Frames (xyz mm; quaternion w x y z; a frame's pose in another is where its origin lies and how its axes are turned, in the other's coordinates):
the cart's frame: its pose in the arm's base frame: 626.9 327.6 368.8 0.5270 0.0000 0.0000 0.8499
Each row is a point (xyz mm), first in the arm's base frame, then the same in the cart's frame.
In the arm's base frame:
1: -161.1 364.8 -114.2
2: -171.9 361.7 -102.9
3: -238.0 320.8 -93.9
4: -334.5 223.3 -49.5
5: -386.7 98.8 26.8
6: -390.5 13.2 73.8
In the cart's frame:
1: 383.6 689.3 -483.0
2: 385.7 700.4 -471.7
3: 378.4 777.8 -462.7
4: 334.0 907.5 -418.3
5: 245.7 1009.6 -342.0
6: 170.7 1051.1 -295.0

